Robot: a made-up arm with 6 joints. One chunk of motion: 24 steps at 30 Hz.
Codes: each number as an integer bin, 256 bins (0 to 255) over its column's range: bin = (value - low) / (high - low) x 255, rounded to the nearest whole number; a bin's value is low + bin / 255 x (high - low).
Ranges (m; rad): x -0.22..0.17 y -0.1..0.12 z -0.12..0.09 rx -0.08..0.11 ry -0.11..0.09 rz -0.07..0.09
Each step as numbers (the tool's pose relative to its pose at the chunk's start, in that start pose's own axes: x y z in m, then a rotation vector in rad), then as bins.
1 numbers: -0.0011 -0.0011 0.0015 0.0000 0.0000 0.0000
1 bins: 143 115 148 107 140 112
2 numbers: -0.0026 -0.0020 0.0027 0.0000 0.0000 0.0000
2 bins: 142 114 149 107 140 112
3 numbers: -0.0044 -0.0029 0.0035 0.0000 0.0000 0.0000
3 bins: 141 113 150 107 140 112
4 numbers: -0.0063 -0.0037 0.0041 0.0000 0.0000 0.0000
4 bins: 140 112 151 107 140 112
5 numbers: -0.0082 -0.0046 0.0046 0.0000 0.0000 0.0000
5 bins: 138 111 151 107 140 112
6 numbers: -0.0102 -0.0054 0.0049 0.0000 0.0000 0.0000
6 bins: 137 110 152 107 140 112
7 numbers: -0.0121 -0.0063 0.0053 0.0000 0.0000 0.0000
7 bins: 136 109 152 107 140 112
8 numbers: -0.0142 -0.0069 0.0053 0.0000 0.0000 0.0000
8 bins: 135 108 152 107 140 112
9 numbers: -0.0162 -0.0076 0.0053 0.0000 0.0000 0.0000
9 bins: 133 107 152 107 140 112
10 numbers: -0.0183 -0.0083 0.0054 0.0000 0.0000 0.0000
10 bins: 132 106 152 107 140 112
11 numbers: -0.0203 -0.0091 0.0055 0.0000 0.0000 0.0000
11 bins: 131 105 152 107 140 112
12 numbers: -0.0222 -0.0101 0.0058 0.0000 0.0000 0.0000
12 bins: 129 104 153 107 140 112
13 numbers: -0.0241 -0.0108 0.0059 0.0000 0.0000 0.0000
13 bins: 128 103 153 107 140 112
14 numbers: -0.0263 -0.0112 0.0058 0.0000 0.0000 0.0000
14 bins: 127 103 153 107 140 112
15 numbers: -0.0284 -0.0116 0.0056 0.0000 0.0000 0.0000
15 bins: 125 102 153 107 140 112
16 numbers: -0.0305 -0.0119 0.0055 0.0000 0.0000 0.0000
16 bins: 124 102 152 107 140 112
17 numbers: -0.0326 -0.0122 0.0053 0.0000 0.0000 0.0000
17 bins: 123 102 152 107 140 112
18 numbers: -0.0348 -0.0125 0.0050 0.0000 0.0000 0.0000
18 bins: 121 101 152 107 140 112
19 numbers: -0.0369 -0.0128 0.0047 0.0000 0.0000 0.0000
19 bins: 120 101 151 107 140 112
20 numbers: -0.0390 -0.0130 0.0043 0.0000 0.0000 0.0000
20 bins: 118 101 151 107 140 112
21 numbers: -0.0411 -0.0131 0.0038 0.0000 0.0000 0.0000
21 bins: 117 101 150 107 140 112
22 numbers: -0.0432 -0.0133 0.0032 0.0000 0.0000 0.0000
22 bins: 116 100 150 107 140 112
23 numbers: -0.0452 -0.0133 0.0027 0.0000 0.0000 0.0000
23 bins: 114 100 149 107 140 112
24 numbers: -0.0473 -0.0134 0.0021 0.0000 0.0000 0.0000
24 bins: 113 100 148 107 140 112
